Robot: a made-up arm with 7 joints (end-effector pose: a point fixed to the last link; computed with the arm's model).
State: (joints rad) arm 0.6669 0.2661 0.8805 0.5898 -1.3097 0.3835 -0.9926
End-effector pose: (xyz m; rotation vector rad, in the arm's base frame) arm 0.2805 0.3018 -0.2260 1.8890 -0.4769 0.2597
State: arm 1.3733 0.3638 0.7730 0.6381 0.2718 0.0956 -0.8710
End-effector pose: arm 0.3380 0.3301 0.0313 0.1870 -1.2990 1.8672
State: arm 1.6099 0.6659 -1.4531 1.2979 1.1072 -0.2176 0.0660
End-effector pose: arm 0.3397 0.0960 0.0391 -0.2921 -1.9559 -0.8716
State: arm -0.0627 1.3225 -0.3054 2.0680 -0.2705 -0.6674 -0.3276
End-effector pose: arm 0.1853 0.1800 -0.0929 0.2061 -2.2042 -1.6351
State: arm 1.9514 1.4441 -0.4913 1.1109 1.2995 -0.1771 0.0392
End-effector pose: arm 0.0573 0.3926 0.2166 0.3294 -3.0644 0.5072
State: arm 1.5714 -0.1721 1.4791 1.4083 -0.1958 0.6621 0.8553
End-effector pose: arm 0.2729 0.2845 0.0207 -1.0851 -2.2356 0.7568
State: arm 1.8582 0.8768 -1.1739 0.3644 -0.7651 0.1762 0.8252
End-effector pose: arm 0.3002 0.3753 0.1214 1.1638 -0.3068 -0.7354
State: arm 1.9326 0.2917 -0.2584 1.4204 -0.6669 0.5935 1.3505
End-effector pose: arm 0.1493 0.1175 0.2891 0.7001 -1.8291 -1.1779
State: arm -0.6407 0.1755 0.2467 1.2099 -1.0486 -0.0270 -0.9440
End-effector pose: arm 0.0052 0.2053 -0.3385 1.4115 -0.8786 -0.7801
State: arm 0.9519 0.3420 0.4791 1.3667 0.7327 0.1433 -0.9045
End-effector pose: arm 0.2765 0.2847 0.0459 0.0202 -1.7366 1.6966
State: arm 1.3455 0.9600 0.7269 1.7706 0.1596 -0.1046 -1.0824
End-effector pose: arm 0.0061 0.3178 0.1696 -0.6510 1.6166 -1.5072
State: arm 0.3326 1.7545 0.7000 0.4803 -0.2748 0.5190 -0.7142
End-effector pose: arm 0.0302 0.4889 0.1588 2.4108 -0.3289 1.0026
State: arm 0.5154 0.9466 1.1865 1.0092 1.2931 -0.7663 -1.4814
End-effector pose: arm 0.0843 0.4710 -0.0023 0.1487 0.6783 -2.4035
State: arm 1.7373 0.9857 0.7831 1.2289 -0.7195 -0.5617 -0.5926
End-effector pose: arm 0.0016 0.4199 0.1544 -1.6679 1.4094 -1.1395
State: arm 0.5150 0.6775 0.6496 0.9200 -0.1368 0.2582 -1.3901
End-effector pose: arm 0.2218 0.4029 -0.0992 1.9820 -0.7277 1.4465
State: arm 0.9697 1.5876 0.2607 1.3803 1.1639 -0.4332 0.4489
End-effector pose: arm 0.0712 0.3483 0.2130 0.7065 -2.9395 -0.6534
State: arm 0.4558 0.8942 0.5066 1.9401 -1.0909 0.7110 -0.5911
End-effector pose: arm 0.1641 0.2623 0.0868 2.7971 -1.1451 0.6471
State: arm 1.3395 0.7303 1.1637 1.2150 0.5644 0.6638 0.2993
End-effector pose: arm 0.0956 0.4380 0.0643 -0.4708 -2.5940 1.0703
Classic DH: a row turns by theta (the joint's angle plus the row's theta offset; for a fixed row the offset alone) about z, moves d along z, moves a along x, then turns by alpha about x. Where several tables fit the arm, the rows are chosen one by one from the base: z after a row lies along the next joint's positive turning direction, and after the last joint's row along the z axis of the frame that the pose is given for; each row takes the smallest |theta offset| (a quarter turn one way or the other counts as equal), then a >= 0, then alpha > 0; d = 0 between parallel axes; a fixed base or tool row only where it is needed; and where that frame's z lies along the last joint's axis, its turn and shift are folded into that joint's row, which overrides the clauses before.
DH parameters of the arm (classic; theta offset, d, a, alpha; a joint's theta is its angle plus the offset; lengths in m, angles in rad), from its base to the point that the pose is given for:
base (fixed): 0 0 0 1.5708
joint 1: 1.5708 -0.1049 0 1.5708
joint 2: 1.5708 0 0 1.5708
joint 3: 1.5708 -0.2013 0 1.5708
joint 4: 0 0 0 -1.5708
joint 5: 0 -0.2276 0 -1.5708
joint 6: -1.5708 0 0 1.5708
joint 7: 1.5708 0 0 1.5708
tool (fixed): -1.5708 0 0 0

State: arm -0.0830 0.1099 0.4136 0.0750 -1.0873 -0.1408 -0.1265
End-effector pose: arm -0.0197 0.1587 -0.4248 0.2027 -0.1179 -0.6846
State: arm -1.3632 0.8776 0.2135 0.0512 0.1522 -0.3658 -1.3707
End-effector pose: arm -0.2638 0.4362 -0.0672 2.0923 0.3113 -0.9698
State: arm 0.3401 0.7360 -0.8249 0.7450 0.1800 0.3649 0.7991
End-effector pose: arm 0.2152 0.2684 -0.2943 -0.1816 -0.0912 -0.7345
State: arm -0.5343 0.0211 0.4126 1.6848 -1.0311 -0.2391 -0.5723
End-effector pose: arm 0.0899 0.1993 -0.2548 1.3333 -1.2889 -0.5556
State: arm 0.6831 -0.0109 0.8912 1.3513 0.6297 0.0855 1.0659
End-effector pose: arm 0.2678 0.2749 -0.1079 -0.8048 -2.5174 0.2000
